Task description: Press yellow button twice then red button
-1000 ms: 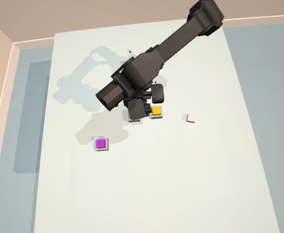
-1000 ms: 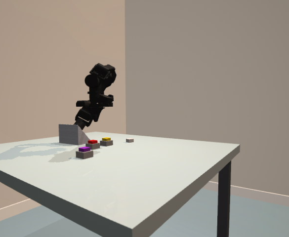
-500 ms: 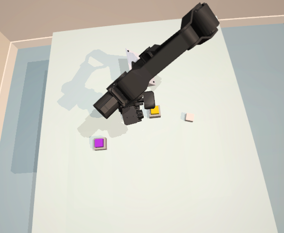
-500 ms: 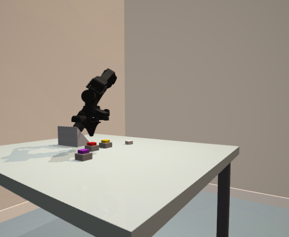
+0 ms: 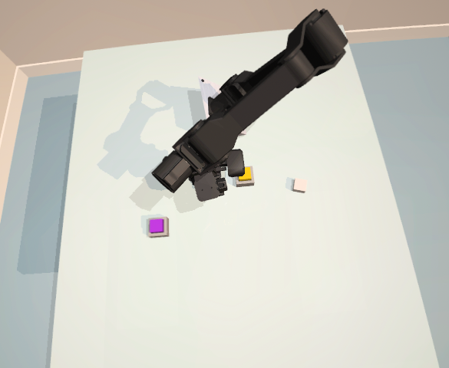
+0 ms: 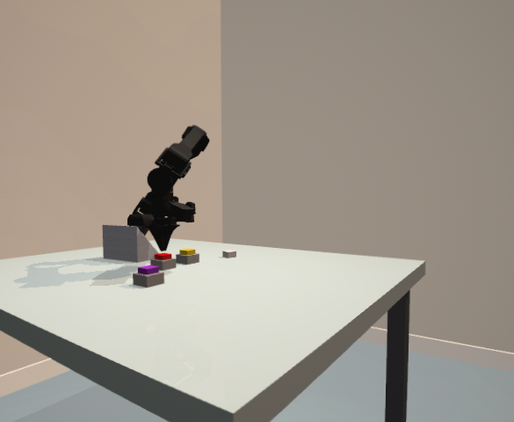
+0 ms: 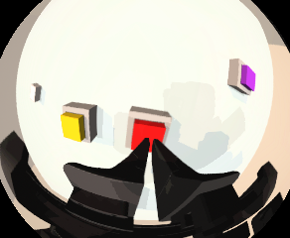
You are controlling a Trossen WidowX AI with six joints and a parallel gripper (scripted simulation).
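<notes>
The yellow button lies 10 cm to the left of my gripper tip, 2 cm below it and 1 cm behind it. The rest, counted from my gripper tip: white block 24 cm to the left, 4 cm below, 3 cm ahead; red button 2 cm below; purple button 13 cm to the right, 11 cm ahead, 2 cm below.
</notes>
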